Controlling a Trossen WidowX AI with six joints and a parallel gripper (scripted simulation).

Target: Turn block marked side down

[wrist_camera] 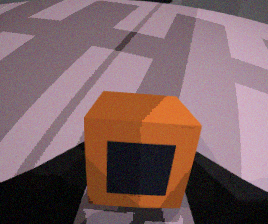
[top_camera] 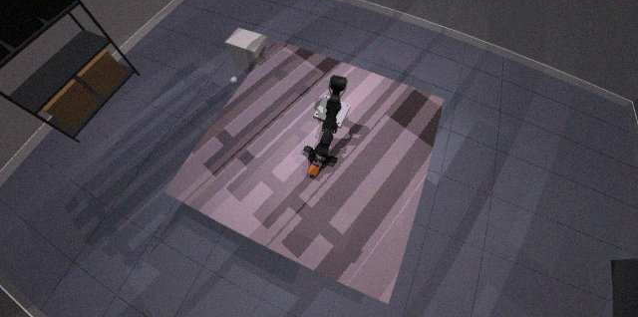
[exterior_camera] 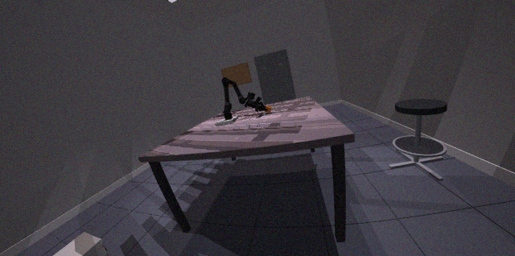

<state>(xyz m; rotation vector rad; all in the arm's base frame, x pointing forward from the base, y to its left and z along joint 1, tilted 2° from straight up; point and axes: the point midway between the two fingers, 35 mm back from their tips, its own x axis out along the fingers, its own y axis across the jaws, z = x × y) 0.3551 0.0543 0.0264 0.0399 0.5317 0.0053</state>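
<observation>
Right now my gripper tip is 10 mm below the block and 10 mm past it.
</observation>
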